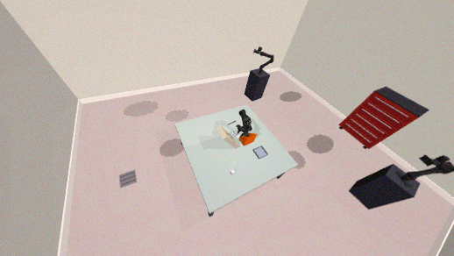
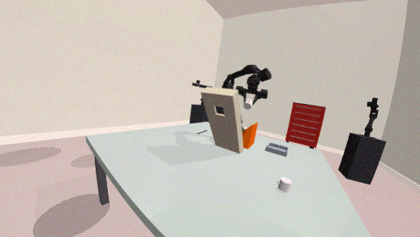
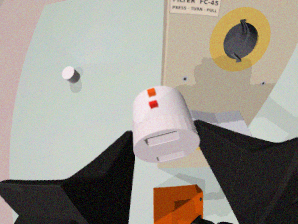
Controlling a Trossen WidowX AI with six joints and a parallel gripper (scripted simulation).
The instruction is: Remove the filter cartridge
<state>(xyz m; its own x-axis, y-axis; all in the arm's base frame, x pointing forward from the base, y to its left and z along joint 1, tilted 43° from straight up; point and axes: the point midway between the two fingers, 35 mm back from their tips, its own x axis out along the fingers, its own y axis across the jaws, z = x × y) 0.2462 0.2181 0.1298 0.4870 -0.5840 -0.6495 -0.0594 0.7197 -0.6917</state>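
Right now my gripper tip is 290 mm past the grey tray, 220 mm to the right of it and 300 mm above it. Also, from my gripper tip: white cylindrical tool right at my gripper tip.
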